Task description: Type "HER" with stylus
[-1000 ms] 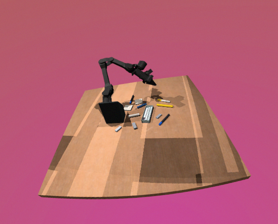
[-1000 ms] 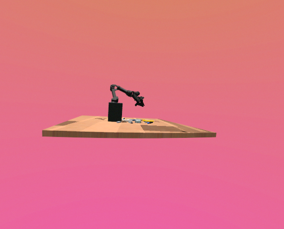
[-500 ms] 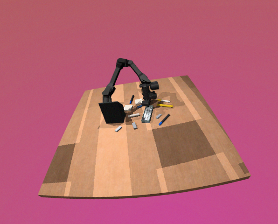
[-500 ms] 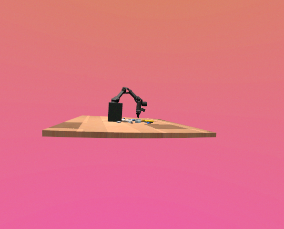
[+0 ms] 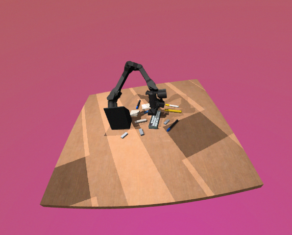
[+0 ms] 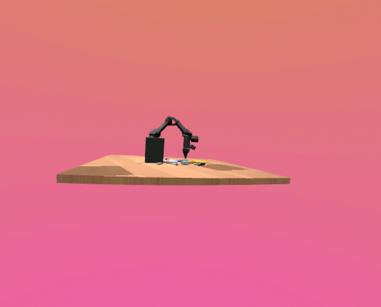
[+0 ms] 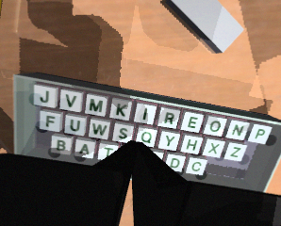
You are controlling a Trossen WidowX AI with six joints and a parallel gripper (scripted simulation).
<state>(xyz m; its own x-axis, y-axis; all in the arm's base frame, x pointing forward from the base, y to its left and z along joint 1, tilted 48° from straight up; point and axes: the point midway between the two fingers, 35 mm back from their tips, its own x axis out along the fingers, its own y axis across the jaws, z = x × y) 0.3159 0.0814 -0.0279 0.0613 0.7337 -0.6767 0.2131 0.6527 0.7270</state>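
The blue stylus is 90 mm behind my gripper tip, 100 mm to the left of it and 30 mm below it. From my gripper tip the other things lie so: white stick (120 mm behind, 10 mm to the right, 30 mm below); then grey block (80 mm ahead, 50 mm to the right, 40 mm below).
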